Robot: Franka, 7 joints.
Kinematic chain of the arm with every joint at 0, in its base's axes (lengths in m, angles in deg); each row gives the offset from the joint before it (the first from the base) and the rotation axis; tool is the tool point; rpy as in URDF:
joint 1: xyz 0 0 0.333 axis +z
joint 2: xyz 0 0 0 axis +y
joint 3: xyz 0 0 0.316 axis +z
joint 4: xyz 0.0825 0 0 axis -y
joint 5: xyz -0.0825 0 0.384 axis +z
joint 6: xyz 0 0 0 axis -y
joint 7: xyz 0.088 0 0 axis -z
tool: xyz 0 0 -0.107 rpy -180 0 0
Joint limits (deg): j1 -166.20..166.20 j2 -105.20..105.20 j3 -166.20..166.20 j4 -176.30..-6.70 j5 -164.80..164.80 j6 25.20..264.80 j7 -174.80..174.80
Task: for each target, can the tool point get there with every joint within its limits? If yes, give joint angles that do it. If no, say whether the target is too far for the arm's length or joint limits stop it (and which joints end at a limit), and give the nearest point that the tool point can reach.
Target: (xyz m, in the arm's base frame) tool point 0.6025 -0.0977 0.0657
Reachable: yes | joints -23.64 49.16 11.43 -108.83 -35.35 164.40 -61.61
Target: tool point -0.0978 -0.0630 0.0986
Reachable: yes | joints -99.42 52.22 -44.93 -160.07 -128.80 214.27 84.20
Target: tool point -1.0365 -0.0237 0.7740
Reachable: no: too far | nearest point -0.7892 -0.0180 0.6688 | short by 0.269 m
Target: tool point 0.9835 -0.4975 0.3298
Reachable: no: too far | nearest point 0.7655 -0.3872 0.3305 | short by 0.244 m
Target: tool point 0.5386 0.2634 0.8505
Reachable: yes | joints -134.85 -31.93 113.15 -41.00 117.73 72.95 -67.90
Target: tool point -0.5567 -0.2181 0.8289
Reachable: yes | joints 81.48 -52.70 71.11 -79.09 37.49 164.70 -144.86
